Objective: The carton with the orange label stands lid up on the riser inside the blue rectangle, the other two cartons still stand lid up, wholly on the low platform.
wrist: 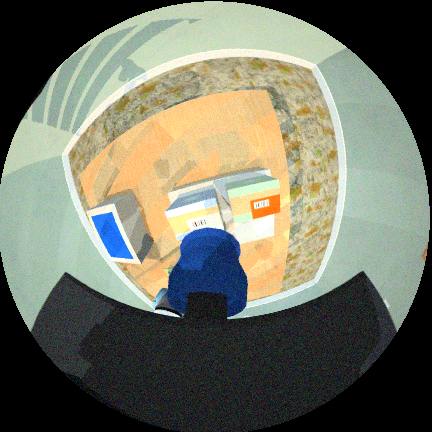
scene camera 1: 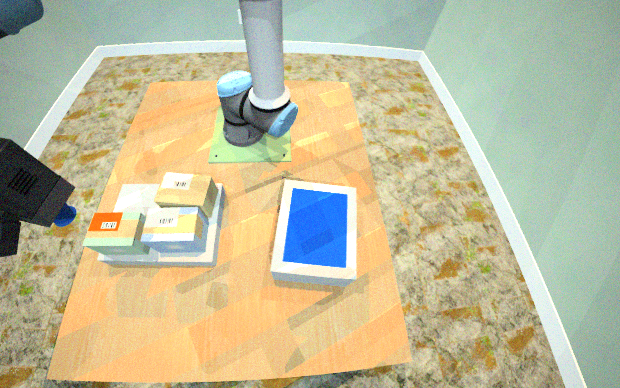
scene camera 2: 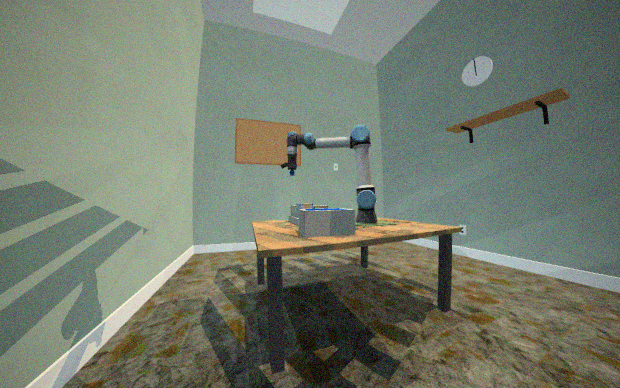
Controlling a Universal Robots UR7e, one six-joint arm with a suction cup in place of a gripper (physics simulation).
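Pixels of known places: hand, its tool point: [wrist: 209,253] [scene camera 1: 65,216] [scene camera 2: 292,175]; arm's base, origin of its link: [scene camera 1: 243,131] [scene camera 2: 366,221].
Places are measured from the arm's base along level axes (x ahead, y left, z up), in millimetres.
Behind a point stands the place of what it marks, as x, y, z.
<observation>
The carton with the orange label [scene camera 1: 129,227] {467, -150, 122} [wrist: 240,202] {477, -155, 122} stands label up at the left front of the low white platform [scene camera 1: 137,195] {345, -238, 41} [wrist: 257,230] {342, -236, 41}. A blue and yellow carton [scene camera 1: 175,240] {480, -13, 137} [wrist: 185,216] {456, -24, 138} with a white label stands to its right. A tan carton [scene camera 1: 187,196] {357, -36, 121} stands behind that one; the suction cup hides it in the wrist view. The blue rectangle [scene camera 1: 317,225] {377, 310, 113} [wrist: 114,237] {378, 280, 113} on top of the white-grey riser [scene camera 1: 315,276] {501, 320, 104} [scene camera 2: 327,225] {385, 411, 43} [wrist: 131,212] {441, 213, 41} bears no carton. My gripper [scene camera 1: 65,215] [scene camera 2: 292,173] [wrist: 210,245], a blue suction cup, is open and hangs high above the platform, holding nothing.
The wooden table [scene camera 1: 240,325] {634, 154, -7} [scene camera 2: 380,236] {155, 473, -7} [wrist: 215,112] {739, -114, -7} bears platform and riser, which stand apart with the riser on the right in scene camera 1. The arm's base stands on a green plate [scene camera 1: 250,155] {107, 54, 0} behind them. A wall shelf [scene camera 2: 510,111] is high at the right.
</observation>
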